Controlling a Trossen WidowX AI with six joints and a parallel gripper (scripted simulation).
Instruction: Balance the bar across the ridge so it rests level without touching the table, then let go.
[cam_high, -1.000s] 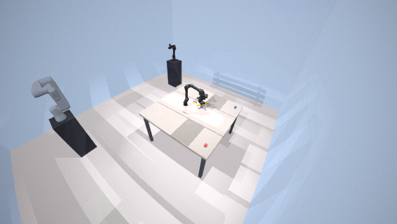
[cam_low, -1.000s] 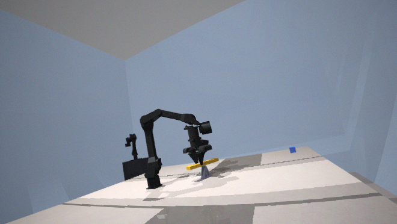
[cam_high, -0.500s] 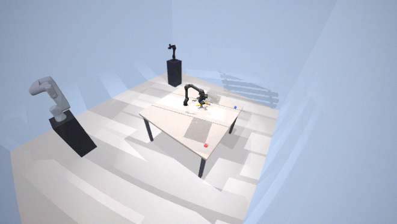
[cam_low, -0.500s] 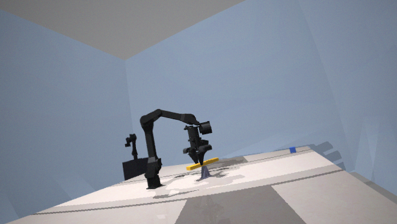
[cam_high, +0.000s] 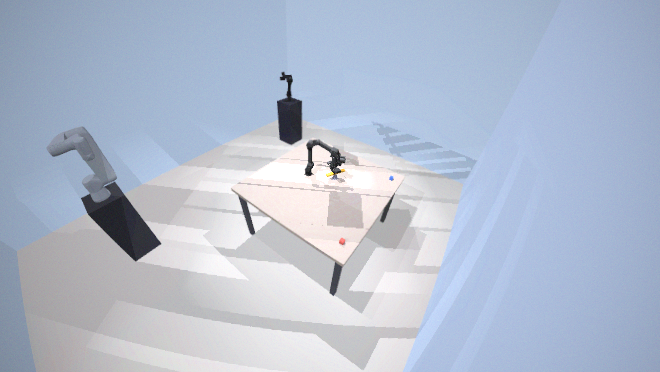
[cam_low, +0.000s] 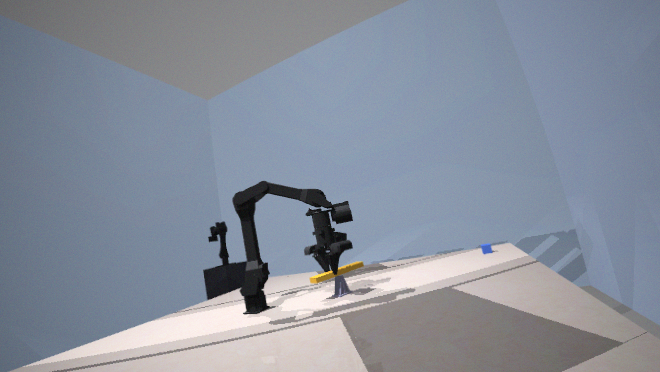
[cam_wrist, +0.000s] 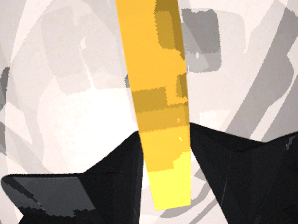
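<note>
Now: the yellow bar 1 cm ahead of my gripper tip and 3 cm to the left of it. From my gripper tip the other things lie so: small red cube: 49 cm ahead, 60 cm to the right, 6 cm below; small blue cube: 49 cm ahead, 40 cm to the left, 6 cm below.
</note>
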